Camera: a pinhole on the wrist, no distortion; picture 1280 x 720 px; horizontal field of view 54.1 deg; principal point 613.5 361.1 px. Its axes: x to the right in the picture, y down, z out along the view. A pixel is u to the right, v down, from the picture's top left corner.
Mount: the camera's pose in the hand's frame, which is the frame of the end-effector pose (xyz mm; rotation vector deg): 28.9 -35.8 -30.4 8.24 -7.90 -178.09
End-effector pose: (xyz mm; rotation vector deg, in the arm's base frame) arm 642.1 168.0 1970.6 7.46 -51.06 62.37
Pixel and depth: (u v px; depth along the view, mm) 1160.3 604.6 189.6
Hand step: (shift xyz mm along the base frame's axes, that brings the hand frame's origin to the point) -50.6 -155.7 71.5
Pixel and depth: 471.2 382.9 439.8
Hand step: -222.3 -180.6 297.2
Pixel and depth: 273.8 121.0 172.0
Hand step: -80.9 -22.6 128.7
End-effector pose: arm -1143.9 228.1 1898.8 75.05 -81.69 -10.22
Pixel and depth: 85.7 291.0 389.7
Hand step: -258.2 -306.5 -19.5
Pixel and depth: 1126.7 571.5 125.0
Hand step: -50.2 -40.9 -86.1
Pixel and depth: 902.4 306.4 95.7
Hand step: -34.1 -40.5 -40.5
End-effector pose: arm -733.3 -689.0 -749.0 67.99 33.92 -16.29
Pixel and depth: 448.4 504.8 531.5
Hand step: 160.3 -484.0 59.5
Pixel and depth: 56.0 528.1 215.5
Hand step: 118.9 -185.8 -45.1
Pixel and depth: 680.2 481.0 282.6
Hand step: 41.7 -247.7 38.7
